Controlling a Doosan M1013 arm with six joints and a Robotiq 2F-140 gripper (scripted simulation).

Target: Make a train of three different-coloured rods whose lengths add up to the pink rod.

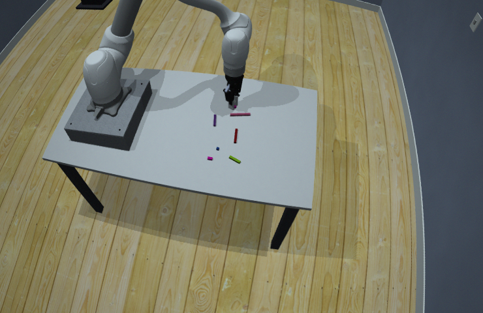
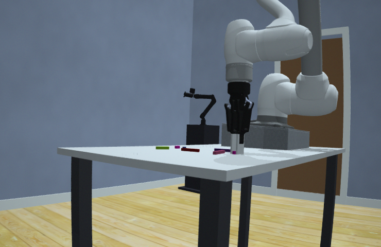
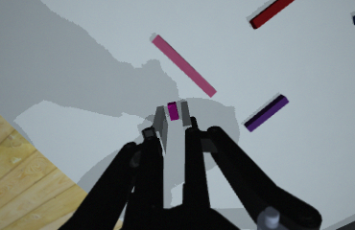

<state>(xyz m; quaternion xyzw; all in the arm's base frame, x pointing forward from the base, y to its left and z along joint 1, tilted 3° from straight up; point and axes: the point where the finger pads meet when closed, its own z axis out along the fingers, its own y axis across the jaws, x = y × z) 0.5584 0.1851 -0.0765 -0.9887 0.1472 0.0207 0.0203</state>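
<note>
Right now the blue rod is 24 cm to the right of my hand and 3 cm below it. From my hand the other things lie so: red rod 6 cm ahead, 16 cm to the right, 3 cm below; then pink rod 4 cm ahead, 4 cm to the right, 3 cm below; then purple rod 5 cm behind, 10 cm to the right, 3 cm below.
</note>
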